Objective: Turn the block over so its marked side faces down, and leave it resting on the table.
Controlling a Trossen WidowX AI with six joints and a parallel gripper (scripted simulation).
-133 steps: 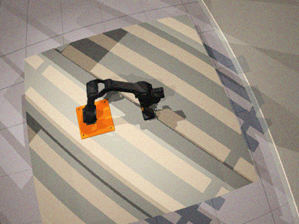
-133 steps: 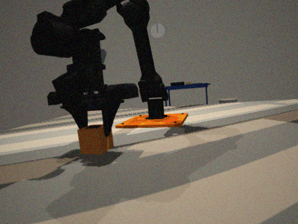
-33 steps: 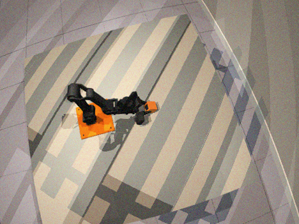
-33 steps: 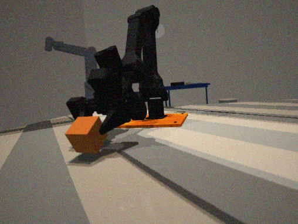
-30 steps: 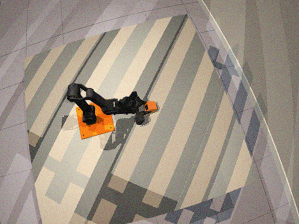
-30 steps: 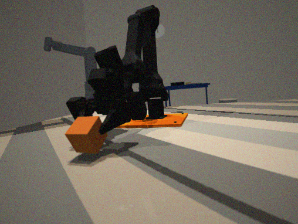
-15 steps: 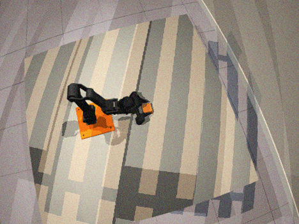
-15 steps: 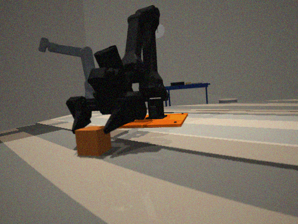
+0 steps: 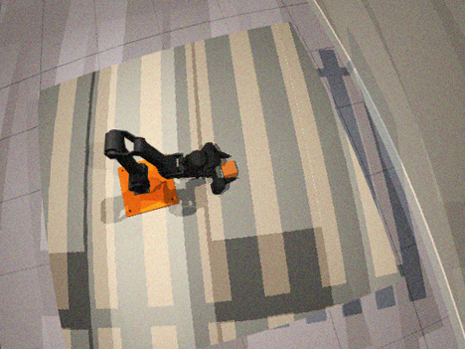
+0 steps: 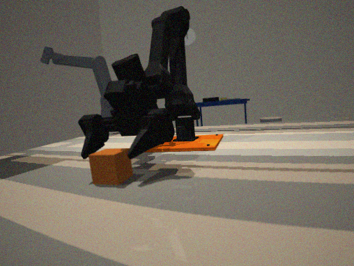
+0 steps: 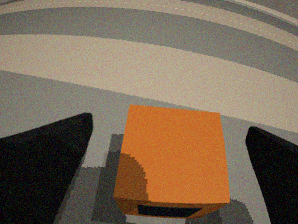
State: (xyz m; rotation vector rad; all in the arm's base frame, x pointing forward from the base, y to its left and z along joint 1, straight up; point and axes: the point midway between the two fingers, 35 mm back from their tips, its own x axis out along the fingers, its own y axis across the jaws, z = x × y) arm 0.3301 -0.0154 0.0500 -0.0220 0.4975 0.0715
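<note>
Right now the orange block is 3 cm behind my gripper tip and 2 cm below it.
</note>
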